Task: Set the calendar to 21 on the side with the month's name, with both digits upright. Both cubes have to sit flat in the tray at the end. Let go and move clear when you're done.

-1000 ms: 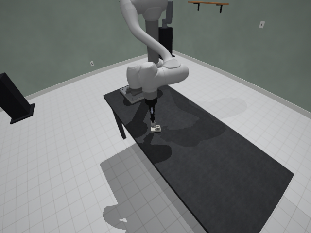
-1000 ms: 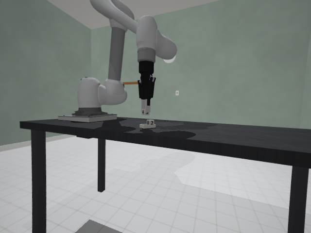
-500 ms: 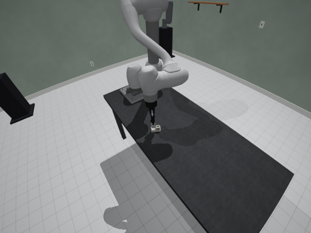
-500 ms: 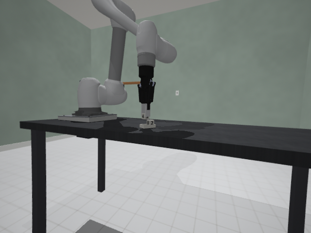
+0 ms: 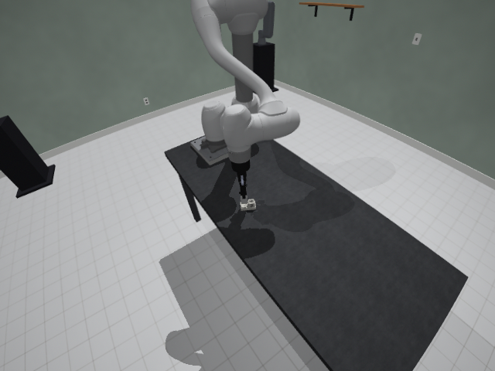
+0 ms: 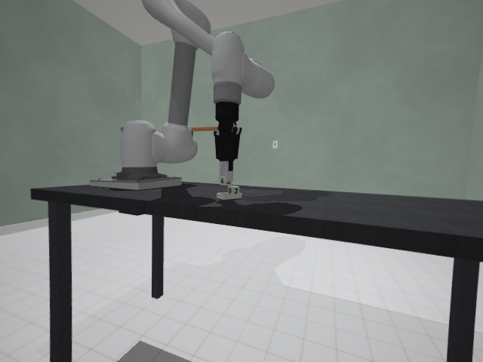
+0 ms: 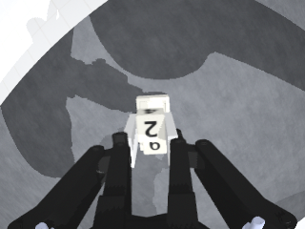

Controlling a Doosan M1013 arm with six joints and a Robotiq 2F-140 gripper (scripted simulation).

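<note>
Now: hand 10 mm short of the cube, 30 mm to the right of it and 70 mm above it. From my hand the other things lie so: white tray (20 mm to the left, 80 mm below).
</note>
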